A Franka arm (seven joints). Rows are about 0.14 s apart.
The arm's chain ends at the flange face. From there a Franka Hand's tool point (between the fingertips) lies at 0.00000 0.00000 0.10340 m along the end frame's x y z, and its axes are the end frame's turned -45 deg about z.
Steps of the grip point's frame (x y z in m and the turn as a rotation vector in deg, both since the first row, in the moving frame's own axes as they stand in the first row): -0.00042, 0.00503, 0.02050, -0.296, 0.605, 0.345; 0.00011, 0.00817, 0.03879, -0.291, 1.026, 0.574; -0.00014, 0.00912, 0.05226, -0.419, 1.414, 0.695; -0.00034, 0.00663, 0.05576, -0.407, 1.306, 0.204; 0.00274, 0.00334, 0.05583, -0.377, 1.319, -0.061; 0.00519, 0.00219, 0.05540, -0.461, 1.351, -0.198; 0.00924, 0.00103, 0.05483, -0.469, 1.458, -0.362; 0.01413, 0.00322, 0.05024, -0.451, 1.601, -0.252
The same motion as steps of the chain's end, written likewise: 0.00211, 0.00424, 0.02051, 0.218, 0.637, 0.345; 0.00417, 0.00663, 0.03881, 0.520, 0.931, 0.574; 0.00400, 0.00780, 0.05229, 0.704, 1.296, 0.695; 0.00226, 0.00607, 0.05579, 0.636, 1.211, 0.204; 0.00214, 0.00163, 0.05586, 0.666, 1.199, -0.061; 0.00291, -0.00098, 0.05543, 0.629, 1.281, -0.198; 0.00481, -0.00454, 0.05487, 0.699, 1.363, -0.362; 0.00965, -0.00624, 0.05028, 0.813, 1.451, -0.252
